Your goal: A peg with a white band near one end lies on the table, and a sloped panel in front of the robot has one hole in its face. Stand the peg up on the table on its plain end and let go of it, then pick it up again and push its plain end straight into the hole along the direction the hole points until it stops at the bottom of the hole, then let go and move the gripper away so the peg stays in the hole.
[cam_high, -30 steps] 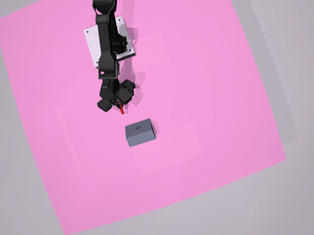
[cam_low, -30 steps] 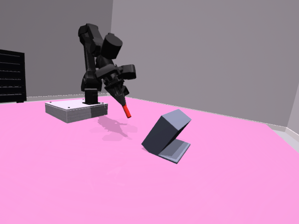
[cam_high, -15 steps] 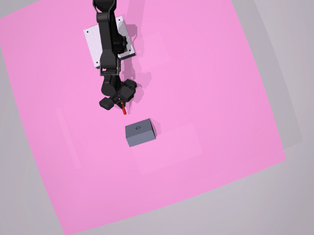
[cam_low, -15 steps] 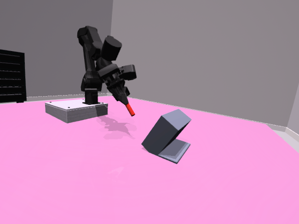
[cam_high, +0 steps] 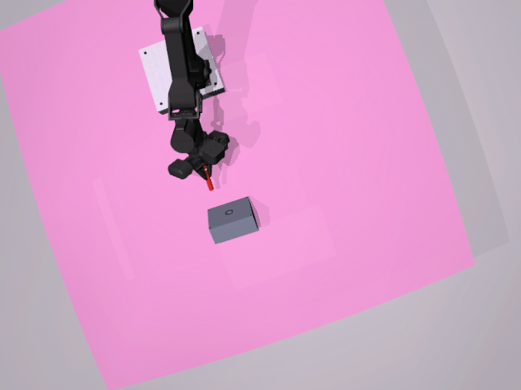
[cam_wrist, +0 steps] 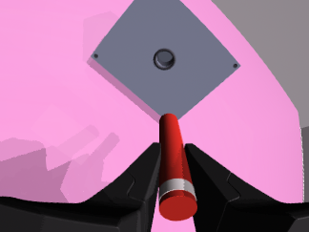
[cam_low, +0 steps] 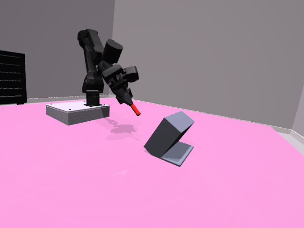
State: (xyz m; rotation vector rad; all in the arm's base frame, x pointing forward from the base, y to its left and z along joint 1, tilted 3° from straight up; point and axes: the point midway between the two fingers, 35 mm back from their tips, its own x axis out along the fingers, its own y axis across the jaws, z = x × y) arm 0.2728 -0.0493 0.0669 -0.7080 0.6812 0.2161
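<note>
My gripper tip is now 13 cm short of the sloped panel, 2 cm to the right of it and 6 cm above it. The rest, counted from my gripper tip: grey foot (16 cm ahead, 2 cm to the left, 11 cm below); red peg (1 cm behind, 1 cm above).
</note>
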